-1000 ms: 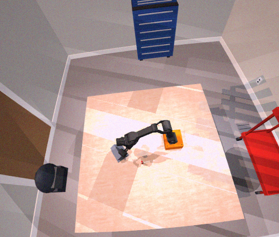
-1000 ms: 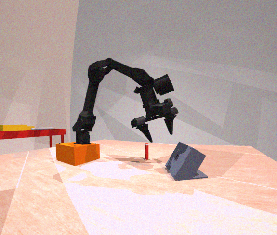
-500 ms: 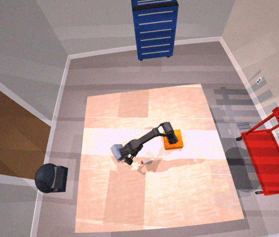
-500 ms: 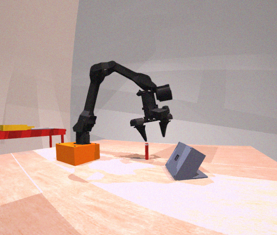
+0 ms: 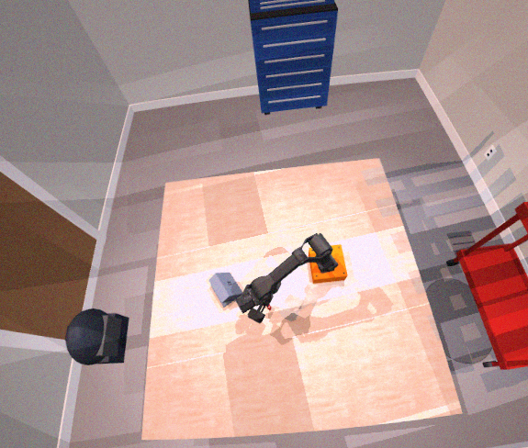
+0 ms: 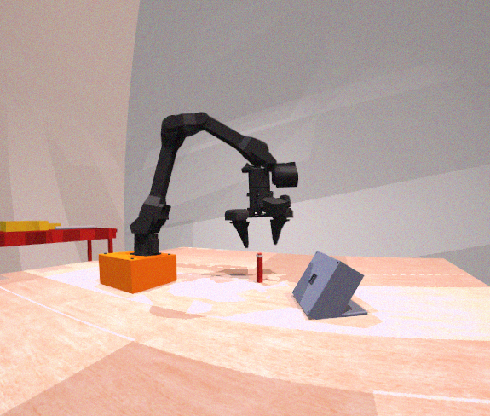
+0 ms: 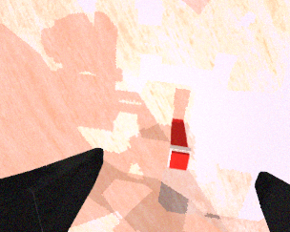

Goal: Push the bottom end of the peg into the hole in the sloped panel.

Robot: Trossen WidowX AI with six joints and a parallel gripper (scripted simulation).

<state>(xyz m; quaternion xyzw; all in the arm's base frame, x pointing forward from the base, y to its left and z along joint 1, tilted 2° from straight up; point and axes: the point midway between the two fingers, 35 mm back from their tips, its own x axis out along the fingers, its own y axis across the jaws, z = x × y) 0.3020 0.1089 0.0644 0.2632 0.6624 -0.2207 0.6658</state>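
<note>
The red square-sided peg is 4 cm below my gripper tip and 1 cm behind it. Round my gripper tip: grey sloped panel 17 cm ahead, 13 cm to the right, 6 cm below.
</note>
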